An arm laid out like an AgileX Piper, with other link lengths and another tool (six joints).
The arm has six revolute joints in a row. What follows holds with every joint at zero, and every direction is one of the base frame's.
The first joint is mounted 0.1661 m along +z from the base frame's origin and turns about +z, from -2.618 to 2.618 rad.
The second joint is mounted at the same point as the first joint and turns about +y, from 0 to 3.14 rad.
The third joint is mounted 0.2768 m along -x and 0.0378 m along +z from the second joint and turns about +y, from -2.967 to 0 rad.
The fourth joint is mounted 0.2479 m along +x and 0.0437 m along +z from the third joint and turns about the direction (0.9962, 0, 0.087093), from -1.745 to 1.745 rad.
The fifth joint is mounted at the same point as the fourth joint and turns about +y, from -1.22 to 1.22 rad.
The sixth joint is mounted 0.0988 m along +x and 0.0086 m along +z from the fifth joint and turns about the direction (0.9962, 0, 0.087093), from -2.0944 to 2.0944 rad.
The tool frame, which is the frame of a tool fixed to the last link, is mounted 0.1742 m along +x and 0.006 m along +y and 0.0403 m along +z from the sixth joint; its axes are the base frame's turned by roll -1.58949, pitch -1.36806 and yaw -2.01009 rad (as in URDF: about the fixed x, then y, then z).
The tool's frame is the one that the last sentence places.
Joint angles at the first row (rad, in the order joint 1, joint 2, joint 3, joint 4, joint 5, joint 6):
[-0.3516, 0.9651, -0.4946, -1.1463, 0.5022, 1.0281]
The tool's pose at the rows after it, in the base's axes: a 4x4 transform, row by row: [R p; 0 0 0 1], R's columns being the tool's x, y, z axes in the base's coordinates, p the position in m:
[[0.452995 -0.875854 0.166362 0.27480], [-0.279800 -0.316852 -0.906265 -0.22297], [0.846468 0.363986 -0.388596 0.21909], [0 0 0 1]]
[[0.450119 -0.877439 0.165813 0.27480], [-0.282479 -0.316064 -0.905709 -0.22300], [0.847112 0.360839 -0.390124 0.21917], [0 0 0 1]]
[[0.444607 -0.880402 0.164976 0.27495], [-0.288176 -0.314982 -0.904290 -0.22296], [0.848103 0.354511 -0.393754 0.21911], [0 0 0 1]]
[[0.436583 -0.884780 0.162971 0.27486], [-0.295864 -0.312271 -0.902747 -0.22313], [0.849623 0.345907 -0.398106 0.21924], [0 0 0 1]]
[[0.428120 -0.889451 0.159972 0.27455], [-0.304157 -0.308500 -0.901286 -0.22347], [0.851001 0.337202 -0.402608 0.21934], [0 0 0 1]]
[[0.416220 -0.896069 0.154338 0.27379], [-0.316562 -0.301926 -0.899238 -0.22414], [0.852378 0.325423 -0.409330 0.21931], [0 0 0 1]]
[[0.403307 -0.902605 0.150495 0.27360], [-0.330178 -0.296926 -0.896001 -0.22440], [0.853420 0.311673 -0.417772 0.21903], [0 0 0 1]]
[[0.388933 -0.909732 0.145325 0.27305], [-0.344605 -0.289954 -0.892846 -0.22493], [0.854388 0.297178 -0.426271 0.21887], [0 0 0 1]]
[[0.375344 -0.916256 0.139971 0.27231], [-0.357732 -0.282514 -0.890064 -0.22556], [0.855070 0.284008 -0.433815 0.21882], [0 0 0 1]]
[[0.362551 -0.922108 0.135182 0.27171], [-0.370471 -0.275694 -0.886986 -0.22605], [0.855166 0.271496 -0.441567 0.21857], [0 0 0 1]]
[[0.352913 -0.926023 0.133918 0.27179], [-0.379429 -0.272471 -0.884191 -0.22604], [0.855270 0.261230 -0.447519 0.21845], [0 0 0 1]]
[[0.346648 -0.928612 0.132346 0.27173], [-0.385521 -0.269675 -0.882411 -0.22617], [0.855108 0.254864 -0.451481 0.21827], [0 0 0 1]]
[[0.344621 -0.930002 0.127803 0.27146], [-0.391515 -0.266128 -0.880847 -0.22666], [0.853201 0.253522 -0.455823 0.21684], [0 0 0 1]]
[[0.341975 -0.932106 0.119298 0.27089], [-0.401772 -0.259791 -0.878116 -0.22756], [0.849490 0.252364 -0.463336 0.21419], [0 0 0 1]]
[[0.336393 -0.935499 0.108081 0.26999], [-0.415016 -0.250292 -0.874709 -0.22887], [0.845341 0.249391 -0.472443 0.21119], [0 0 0 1]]
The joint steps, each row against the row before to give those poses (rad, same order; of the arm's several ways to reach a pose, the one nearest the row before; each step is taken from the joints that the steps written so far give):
[-0.0001, -0.0013, 0.0001, -0.0006, 0.0011, 0.0028]
[0.0000, 0.0000, 0.0000, 0.0001, -0.0002, 0.0038]
[0.0000, 0.0005, -0.0001, 0.0005, -0.0010, 0.0077]
[0.0000, 0.0000, 0.0000, 0.0002, -0.0003, 0.0111]
[0.0000, -0.0001, 0.0001, 0.0000, 0.0007, 0.0119]
[0.0000, 0.0000, 0.0000, 0.0008, 0.0025, 0.0166]
[0.0001, 0.0010, -0.0001, 0.0017, -0.0001, 0.0176]
[0.0000, 0.0005, 0.0000, 0.0012, 0.0013, 0.0196]
[0.0000, 0.0001, 0.0000, 0.0012, 0.0021, 0.0178]
[0.0001, 0.0004, 0.0000, 0.0018, 0.0016, 0.0166]
[0.0000, 0.0005, -0.0001, 0.0013, -0.0011, 0.0123]
[0.0000, 0.0007, 0.0000, 0.0005, -0.0002, 0.0085]
[0.0000, 0.0043, 0.0001, -0.0004, 0.0016, 0.0076]
[-0.0001, 0.0078, 0.0000, 0.0002, 0.0034, 0.0117]
[0.0000, 0.0092, 0.0000, -0.0013, 0.0048, 0.0178]

